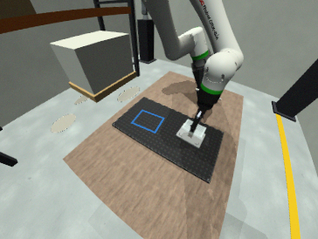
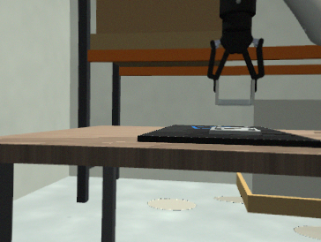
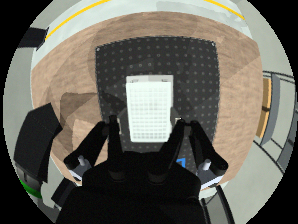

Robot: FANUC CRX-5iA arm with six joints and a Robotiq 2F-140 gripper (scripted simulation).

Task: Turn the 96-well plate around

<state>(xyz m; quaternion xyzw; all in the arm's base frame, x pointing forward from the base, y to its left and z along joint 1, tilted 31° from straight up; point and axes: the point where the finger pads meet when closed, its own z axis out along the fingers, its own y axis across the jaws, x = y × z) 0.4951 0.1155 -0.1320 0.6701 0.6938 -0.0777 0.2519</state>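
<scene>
The grey plate nest N1 lies 10 cm below my hand. From my hand the other things lie so: white 96-well plate: 2 cm below.
</scene>
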